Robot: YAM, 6 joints.
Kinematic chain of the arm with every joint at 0, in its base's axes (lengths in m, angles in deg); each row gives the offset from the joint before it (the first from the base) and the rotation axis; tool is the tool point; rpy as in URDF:
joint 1: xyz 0 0 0.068 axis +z
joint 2: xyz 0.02 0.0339 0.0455 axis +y
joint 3: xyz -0.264 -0.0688 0 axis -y
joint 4: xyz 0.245 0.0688 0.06 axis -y
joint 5: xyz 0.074 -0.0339 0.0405 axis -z
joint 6: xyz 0.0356 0 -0.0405 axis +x
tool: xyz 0 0 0 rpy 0 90 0
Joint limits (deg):
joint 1: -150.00..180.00
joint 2: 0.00..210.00
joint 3: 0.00..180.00
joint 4: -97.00..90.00
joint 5: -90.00..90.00
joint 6: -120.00..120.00
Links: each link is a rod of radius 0.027 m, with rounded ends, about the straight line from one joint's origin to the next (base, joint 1, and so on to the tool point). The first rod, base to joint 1, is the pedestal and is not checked.
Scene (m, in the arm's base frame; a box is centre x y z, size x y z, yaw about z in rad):
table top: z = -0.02
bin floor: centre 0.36 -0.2 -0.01 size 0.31 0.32 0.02 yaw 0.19
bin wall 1: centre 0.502 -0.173 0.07 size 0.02 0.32 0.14 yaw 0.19
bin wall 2: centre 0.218 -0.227 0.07 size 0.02 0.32 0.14 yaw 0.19
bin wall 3: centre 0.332 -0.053 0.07 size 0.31 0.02 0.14 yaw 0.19
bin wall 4: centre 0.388 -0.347 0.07 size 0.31 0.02 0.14 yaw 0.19
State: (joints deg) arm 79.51 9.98 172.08 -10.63 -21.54 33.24
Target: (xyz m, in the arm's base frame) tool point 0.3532 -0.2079 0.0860
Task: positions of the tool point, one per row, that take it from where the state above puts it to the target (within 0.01 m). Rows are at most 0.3 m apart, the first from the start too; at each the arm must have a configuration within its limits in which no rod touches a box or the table.
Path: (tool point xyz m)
1: -0.2160 -0.4476 0.4396
2: -0.2157 -0.2555 0.5962
3: -0.1072 -0.0701 0.6737
4: 0.0739 0.0437 0.6628
5: 0.2617 0.0562 0.5717
6: 0.3899 -0.0168 0.4231
7: 0.4193 -0.1248 0.2495
8: 0.3532 -0.2079 0.0860

